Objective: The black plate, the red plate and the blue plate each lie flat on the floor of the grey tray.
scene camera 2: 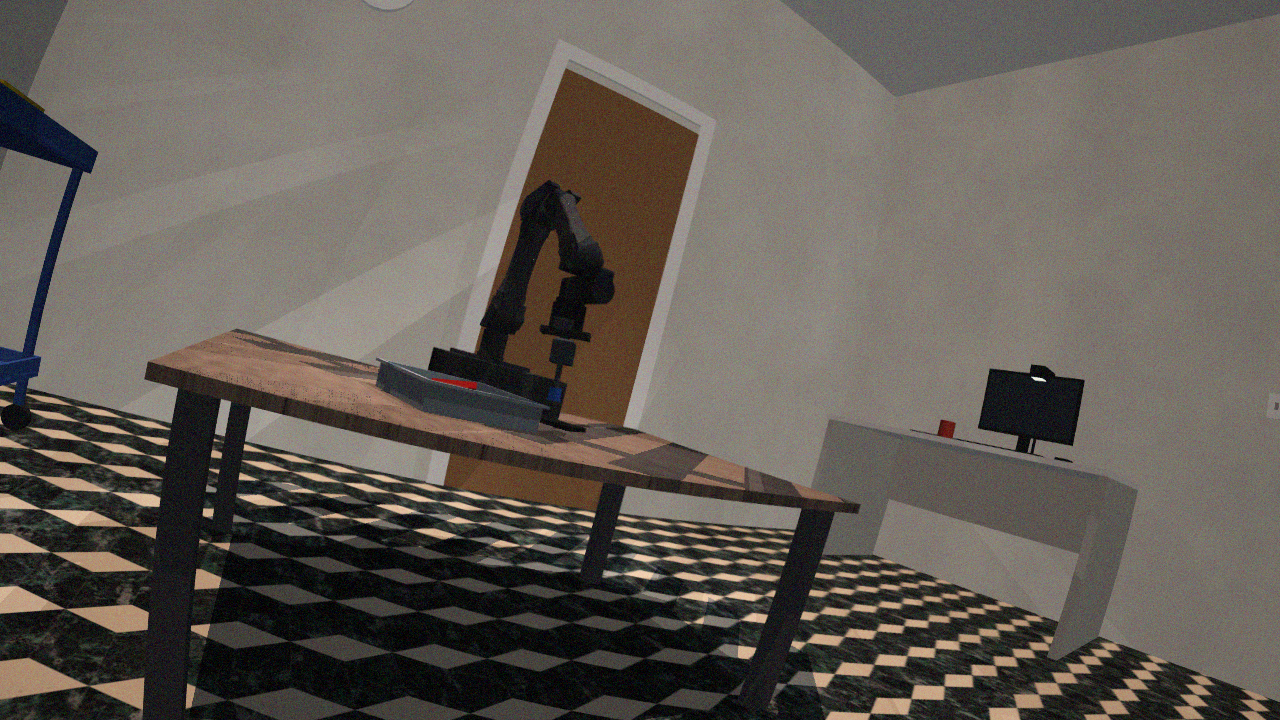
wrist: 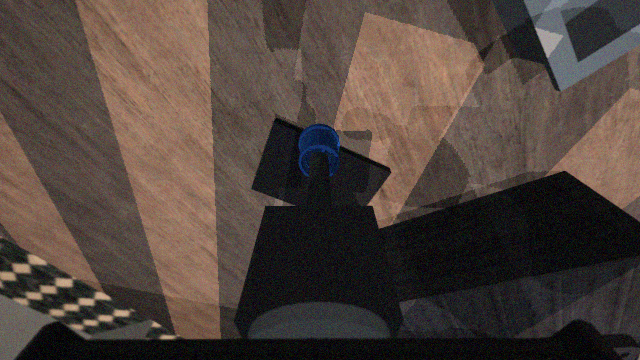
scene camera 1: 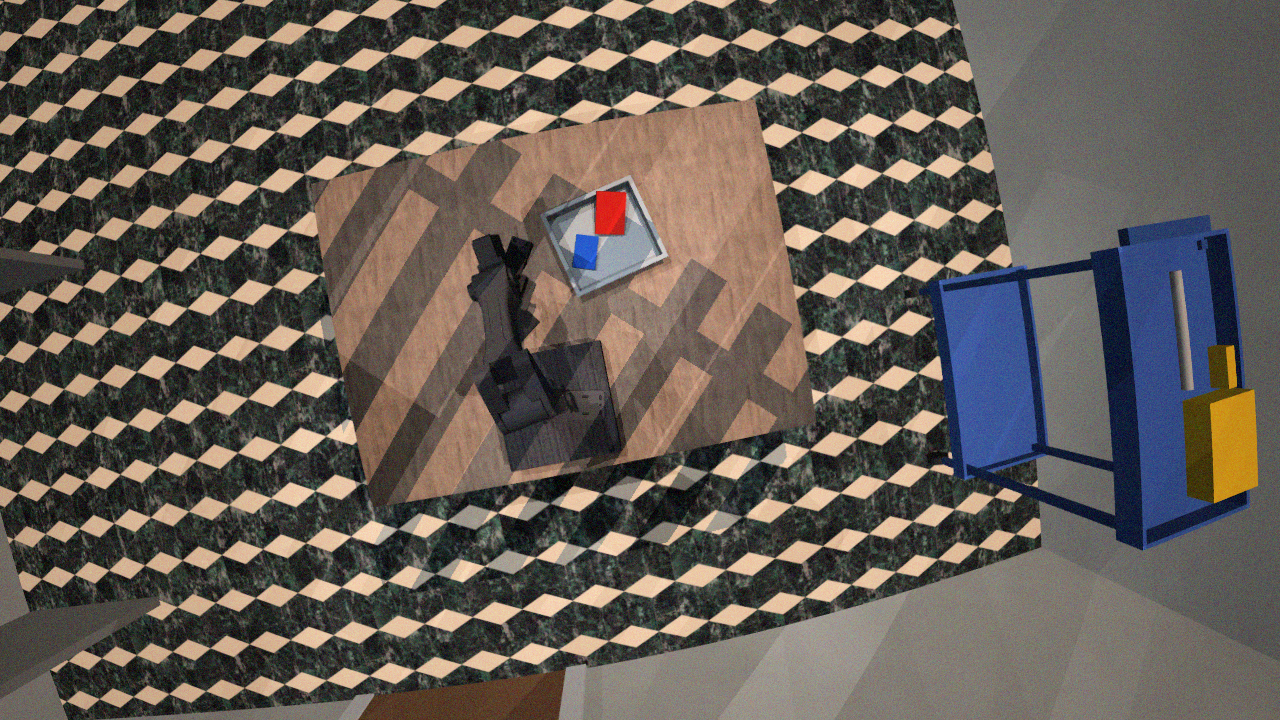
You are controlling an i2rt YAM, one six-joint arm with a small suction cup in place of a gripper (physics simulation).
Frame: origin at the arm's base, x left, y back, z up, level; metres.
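Seen in the pictures: end effector, tool point: (scene camera 2: 553, 400) (wrist: 319, 143); arm's base, origin of the base link: (scene camera 2: 488, 361) (scene camera 1: 562, 404).
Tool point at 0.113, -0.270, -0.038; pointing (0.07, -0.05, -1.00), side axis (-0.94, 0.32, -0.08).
Offsets run from my tool point to a thing's top centre, as dx, dy, dz. Level surfaces: height alone.
The black plate @(+0.026, +0.059, -0.044) (wrist: 274, 162) (scene camera 2: 565, 427) lies flat on the wooden table beside the tray, close to the arm's base. My gripper, a blue suction cup (wrist: 319, 136) (scene camera 2: 555, 394), is above it, with a gap between cup and plate in scene view 2, and holds nothing. The arm hides most or all of this plate in scene view 1. The red plate (scene camera 1: 610, 213) (scene camera 2: 460, 383) and the smaller blue plate @(-0.164, -0.108, -0.041) (scene camera 1: 585, 252) lie inside the grey tray @(-0.212, -0.143, -0.003) (scene camera 1: 623, 275) (scene camera 2: 483, 409) (wrist: 572, 75). Both look flat on its floor.
The arm's black base (scene camera 1: 563, 447) stands at the front edge of the wooden table @(dz -0.053) (scene camera 1: 716, 143). The tray's raised walls stand behind and to the right of the cup in scene view 1. A blue cart (scene camera 1: 989, 367) stands off to the right, away from the table.
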